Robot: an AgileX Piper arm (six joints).
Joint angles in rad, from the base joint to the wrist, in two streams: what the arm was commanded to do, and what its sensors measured. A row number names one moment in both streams.
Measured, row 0:
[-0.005 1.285 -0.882 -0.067 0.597 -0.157]
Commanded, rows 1 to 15:
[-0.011 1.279 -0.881 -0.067 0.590 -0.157]
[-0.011 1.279 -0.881 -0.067 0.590 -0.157]
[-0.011 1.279 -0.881 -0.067 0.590 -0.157]
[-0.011 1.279 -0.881 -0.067 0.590 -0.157]
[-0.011 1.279 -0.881 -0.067 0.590 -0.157]
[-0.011 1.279 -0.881 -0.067 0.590 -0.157]
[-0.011 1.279 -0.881 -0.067 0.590 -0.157]
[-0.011 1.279 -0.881 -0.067 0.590 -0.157]
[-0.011 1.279 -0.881 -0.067 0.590 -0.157]
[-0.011 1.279 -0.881 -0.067 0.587 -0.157]
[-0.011 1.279 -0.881 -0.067 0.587 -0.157]
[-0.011 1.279 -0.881 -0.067 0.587 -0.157]
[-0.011 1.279 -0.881 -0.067 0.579 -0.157]
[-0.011 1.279 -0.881 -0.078 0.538 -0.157]
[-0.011 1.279 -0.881 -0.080 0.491 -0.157]
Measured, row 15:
[-0.005 1.285 -0.882 -0.067 0.592 -0.157]
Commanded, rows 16 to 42:
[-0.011 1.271 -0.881 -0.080 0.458 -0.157]
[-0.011 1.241 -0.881 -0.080 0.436 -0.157]
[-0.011 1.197 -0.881 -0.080 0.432 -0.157]
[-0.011 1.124 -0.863 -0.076 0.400 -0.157]
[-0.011 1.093 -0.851 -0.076 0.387 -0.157]
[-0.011 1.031 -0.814 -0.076 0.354 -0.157]
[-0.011 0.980 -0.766 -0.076 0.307 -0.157]
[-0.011 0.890 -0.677 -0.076 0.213 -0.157]
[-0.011 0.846 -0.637 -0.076 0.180 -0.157]
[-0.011 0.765 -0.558 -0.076 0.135 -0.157]
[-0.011 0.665 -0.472 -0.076 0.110 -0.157]
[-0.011 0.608 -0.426 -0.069 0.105 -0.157]
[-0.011 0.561 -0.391 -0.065 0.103 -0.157]
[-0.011 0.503 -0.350 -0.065 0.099 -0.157]
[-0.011 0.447 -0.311 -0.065 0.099 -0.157]
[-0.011 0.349 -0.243 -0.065 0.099 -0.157]
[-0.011 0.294 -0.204 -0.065 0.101 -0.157]
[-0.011 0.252 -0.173 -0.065 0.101 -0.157]
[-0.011 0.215 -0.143 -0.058 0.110 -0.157]
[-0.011 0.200 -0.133 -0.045 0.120 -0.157]
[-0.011 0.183 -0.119 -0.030 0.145 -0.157]
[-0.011 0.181 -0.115 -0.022 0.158 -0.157]
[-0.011 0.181 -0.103 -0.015 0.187 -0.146]
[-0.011 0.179 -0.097 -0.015 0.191 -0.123]
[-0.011 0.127 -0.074 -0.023 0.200 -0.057]
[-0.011 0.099 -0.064 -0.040 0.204 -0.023]
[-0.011 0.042 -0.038 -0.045 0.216 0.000]
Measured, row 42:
[-0.005 0.164 -0.090 -0.019 0.187 -0.101]
